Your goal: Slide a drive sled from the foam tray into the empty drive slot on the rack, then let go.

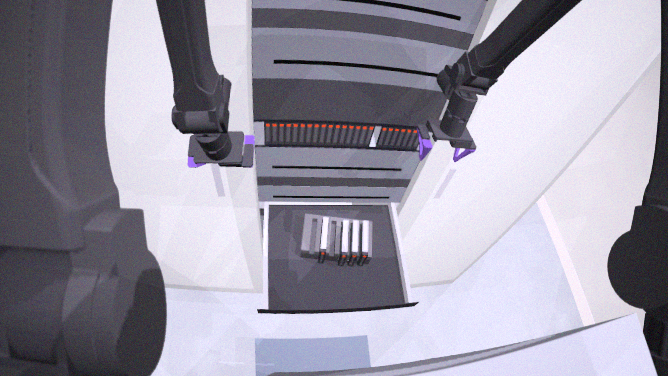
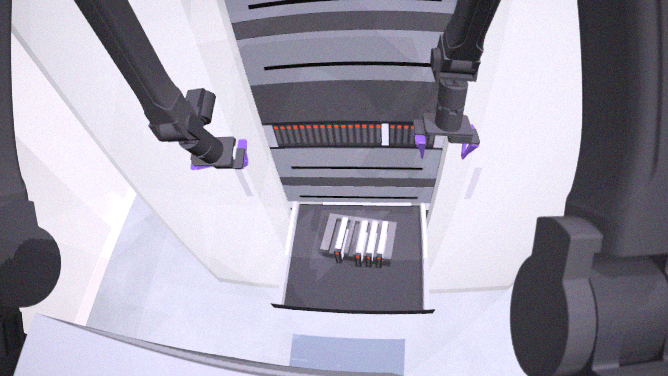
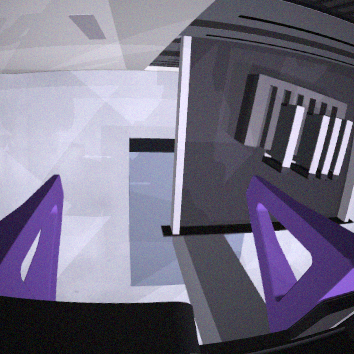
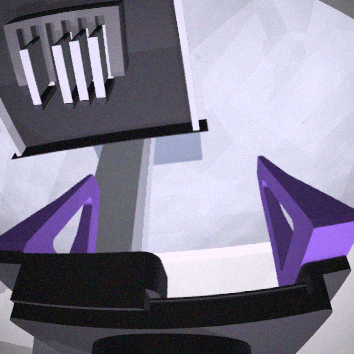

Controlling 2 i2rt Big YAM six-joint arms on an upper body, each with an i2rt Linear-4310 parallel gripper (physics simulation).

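The foam tray (image 1: 306, 237) (image 2: 328, 235) (image 3: 256, 112) (image 4: 118, 50) lies in the pulled-out drawer. Four drive sleds, one apart at the left (image 1: 325, 236) (image 2: 342, 232) and three grouped at the right, stand in it with white sides and dark, orange-marked fronts. The empty drive slot (image 1: 374, 136) (image 2: 385, 134) is a pale gap in the rack's orange-topped drive row. My left gripper (image 1: 222, 151) (image 2: 220, 159) (image 3: 157, 183) is open, left of the rack. My right gripper (image 1: 443, 154) (image 2: 445, 150) (image 4: 173, 172) is open, above the drawer level; its left finger overlaps the drive row's right end.
The drawer (image 1: 335, 292) (image 2: 355, 292) (image 3: 210, 210) (image 4: 150, 105) has raised white side rails and a dark front edge. Tall white panels (image 1: 215, 240) (image 2: 470, 240) flank the rack. Grey rack units with black lines lie above and below the drive row. A pale slanted surface is in the foreground.
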